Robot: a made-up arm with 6 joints. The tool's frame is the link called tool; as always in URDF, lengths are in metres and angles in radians. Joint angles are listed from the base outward.
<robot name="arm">
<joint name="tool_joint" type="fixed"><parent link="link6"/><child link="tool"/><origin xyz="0 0 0"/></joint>
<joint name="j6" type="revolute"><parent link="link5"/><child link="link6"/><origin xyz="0 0 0.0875"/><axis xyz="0 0 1"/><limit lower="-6.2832" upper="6.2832"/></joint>
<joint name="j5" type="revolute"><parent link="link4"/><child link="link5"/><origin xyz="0 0 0"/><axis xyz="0 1 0"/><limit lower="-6.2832" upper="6.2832"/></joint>
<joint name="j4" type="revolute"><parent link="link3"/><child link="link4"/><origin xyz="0 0 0.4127"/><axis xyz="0 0 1"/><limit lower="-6.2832" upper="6.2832"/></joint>
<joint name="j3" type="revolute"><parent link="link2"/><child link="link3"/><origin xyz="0 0 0.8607"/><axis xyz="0 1 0"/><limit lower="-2.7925" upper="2.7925"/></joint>
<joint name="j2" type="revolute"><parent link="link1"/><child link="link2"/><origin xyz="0 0.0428 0"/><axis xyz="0 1 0"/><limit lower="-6.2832" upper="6.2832"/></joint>
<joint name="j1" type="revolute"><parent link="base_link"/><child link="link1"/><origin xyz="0 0 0.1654"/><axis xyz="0 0 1"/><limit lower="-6.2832" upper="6.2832"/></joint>
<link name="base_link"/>
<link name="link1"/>
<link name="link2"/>
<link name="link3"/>
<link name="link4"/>
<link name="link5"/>
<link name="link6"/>
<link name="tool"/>
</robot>
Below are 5 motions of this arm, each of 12 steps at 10 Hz.
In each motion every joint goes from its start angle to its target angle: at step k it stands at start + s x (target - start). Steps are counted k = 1, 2, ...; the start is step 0. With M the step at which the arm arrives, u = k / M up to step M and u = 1 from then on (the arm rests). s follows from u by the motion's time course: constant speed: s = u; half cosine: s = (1 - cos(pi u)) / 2; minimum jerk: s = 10 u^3 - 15 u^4 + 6 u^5.
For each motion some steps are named. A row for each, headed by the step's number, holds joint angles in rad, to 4 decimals.
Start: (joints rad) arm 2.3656 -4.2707 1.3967 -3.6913 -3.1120 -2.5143
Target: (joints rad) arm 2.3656 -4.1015 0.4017 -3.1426 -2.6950 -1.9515
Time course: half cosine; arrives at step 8
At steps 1, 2, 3, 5, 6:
1: 2.3656 -4.2643 1.3588 -3.6704 -3.0961 -2.4929
2: 2.3656 -4.2459 1.2510 -3.6109 -3.0509 -2.4319
3: 2.3656 -4.2185 1.0896 -3.5219 -2.9833 -2.3406
5: 2.3656 -4.1537 0.7088 -3.3120 -2.8237 -2.1252
6: 2.3656 -4.1263 0.5474 -3.2230 -2.7561 -2.0339

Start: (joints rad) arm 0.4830 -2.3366 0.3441 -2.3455 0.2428 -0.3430
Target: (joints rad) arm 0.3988 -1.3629 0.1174 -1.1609 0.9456 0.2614
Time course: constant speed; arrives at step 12
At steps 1, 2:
1: 0.4760 -2.2555 0.3252 -2.2468 0.3014 -0.2926
2: 0.4690 -2.1743 0.3063 -2.1481 0.3599 -0.2423

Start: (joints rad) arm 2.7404 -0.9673 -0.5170 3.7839 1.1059 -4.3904
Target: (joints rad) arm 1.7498 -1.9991 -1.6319 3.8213 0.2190 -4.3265
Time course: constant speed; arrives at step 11
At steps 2, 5, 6, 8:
2: 2.5603 -1.1549 -0.7197 3.7907 0.9446 -4.3788
5: 2.2901 -1.4363 -1.0238 3.8009 0.7028 -4.3614
6: 2.2001 -1.5301 -1.1251 3.8043 0.6221 -4.3555
8: 2.0200 -1.7177 -1.3278 3.8111 0.4609 -4.3439

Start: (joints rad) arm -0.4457 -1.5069 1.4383 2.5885 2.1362 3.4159
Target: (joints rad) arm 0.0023 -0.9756 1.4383 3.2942 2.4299 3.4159
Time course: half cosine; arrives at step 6
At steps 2, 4, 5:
2: -0.3337 -1.3741 1.4383 2.7649 2.2096 3.4159
4: -0.1097 -1.1084 1.4383 3.1178 2.3565 3.4159
5: -0.0277 -1.0112 1.4383 3.2469 2.4102 3.4159

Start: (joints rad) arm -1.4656 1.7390 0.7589 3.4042 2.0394 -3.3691
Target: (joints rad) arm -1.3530 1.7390 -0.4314 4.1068 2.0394 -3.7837
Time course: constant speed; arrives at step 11
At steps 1, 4, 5, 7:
1: -1.4554 1.7390 0.6507 3.4681 2.0394 -3.4068
4: -1.4247 1.7390 0.3261 3.6597 2.0394 -3.5199
5: -1.4144 1.7390 0.2179 3.7236 2.0394 -3.5576
7: -1.3939 1.7390 0.0014 3.8513 2.0394 -3.6329

